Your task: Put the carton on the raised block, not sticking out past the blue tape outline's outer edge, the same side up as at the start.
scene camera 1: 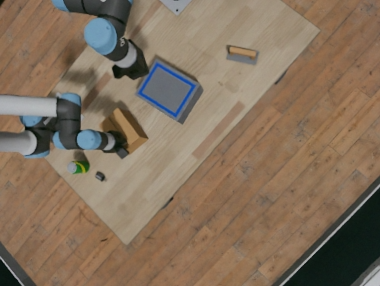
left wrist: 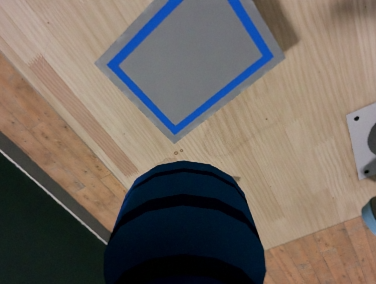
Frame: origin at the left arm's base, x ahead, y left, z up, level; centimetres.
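Where they show: left hand at its tool point: (left wrist: pixel 185 213); right arm's base at its link origin: (scene camera 1: pixel 58 119).
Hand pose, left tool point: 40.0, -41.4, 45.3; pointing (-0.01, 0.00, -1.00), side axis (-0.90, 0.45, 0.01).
Note:
After its pixels a point has its place, as x, y, z.
The brown carton (scene camera 1: pixel 131 131) @(40.7, -67.0, 13.1) is on the pale table in scene camera 1, left of and below the raised block; the right arm partly covers it. The grey raised block (scene camera 1: pixel 166 89) @(38.8, -41.6, 12.0) (left wrist: pixel 185 65) @(39.7, -41.4, 12.0) has a blue tape outline (scene camera 1: pixel 144 85) @(29.4, -47.5, 12.0) (left wrist: pixel 145 102) @(49.1, -39.2, 12.1) on its top, with nothing standing on it. My left gripper (scene camera 1: pixel 133 72) is open and empty, above the table beside the block's upper left side; its dark body fills the bottom of the left wrist view. My right gripper (scene camera 1: pixel 120 149) @(40.6, -74.7, 11.5) is at the carton's lower left part; whether it grips the carton is hidden.
A green can (scene camera 1: pixel 79 167) @(32.7, -99.4, 10.5) and a small dark object (scene camera 1: pixel 100 176) @(41.3, -97.7, 2.7) are below the carton. A wooden-handled tool (scene camera 1: pixel 242 54) @(51.5, -5.2, 4.9) lies at the upper right. A light plate with holes (scene camera 1: pixel 176 4) @(6.5, -7.1, 0.1) (left wrist: pixel 361 145) @(9.0, -0.5, 0.1) lies near the table's upper part. Both arms reach in from the left.

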